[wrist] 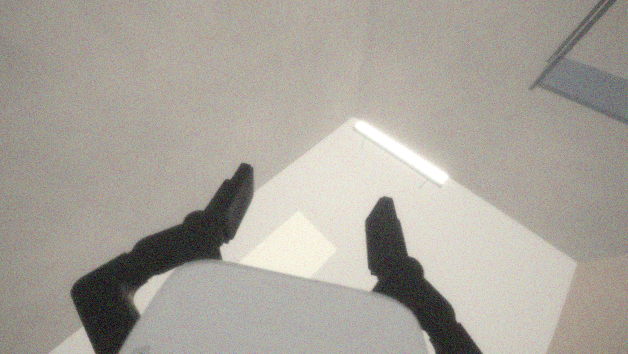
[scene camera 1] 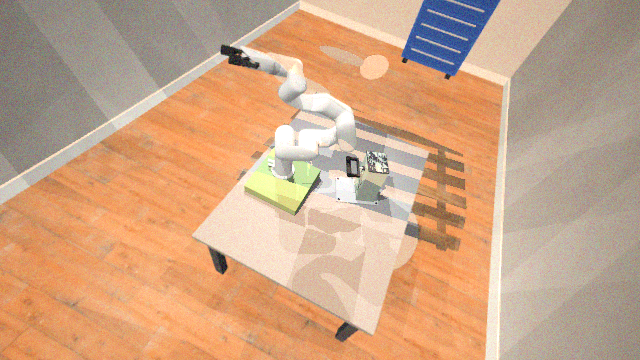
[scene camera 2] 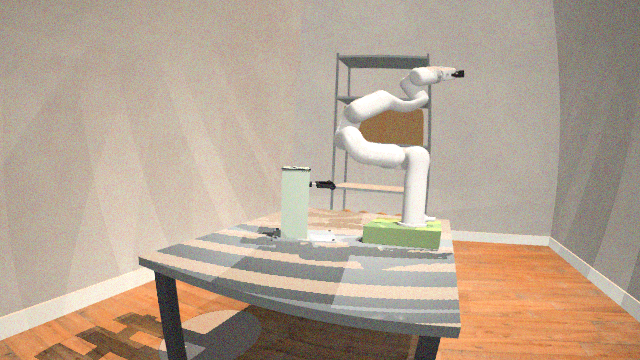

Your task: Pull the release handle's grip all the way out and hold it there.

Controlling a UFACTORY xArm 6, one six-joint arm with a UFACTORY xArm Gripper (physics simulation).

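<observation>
The release handle's black, frame-shaped grip [scene camera 1: 353, 175] [scene camera 2: 326, 184] sticks out sideways near the top of a pale green upright box [scene camera 1: 376, 179] [scene camera 2: 295, 205], on the side facing the arm's base. A short light stem joins the grip to the box. The box stands on a white base plate [scene camera 1: 345, 191] [scene camera 2: 321, 236]. My gripper [scene camera 1: 227, 55] [scene camera 2: 461, 74] [wrist: 314, 194] is open and empty. It is high up, beyond the arm's base, far from the grip and pointing away from it. The grip does not show in the wrist view.
The arm stands on a green block [scene camera 1: 275, 192] [scene camera 2: 402, 236] on the table [scene camera 1: 250, 225] [scene camera 2: 400, 290]. A blue cabinet [scene camera 1: 445, 31] stands by the wall. A grey shelf rack [scene camera 2: 385, 62] stands behind the arm. A ceiling lamp [wrist: 400, 152] shows in the wrist view.
</observation>
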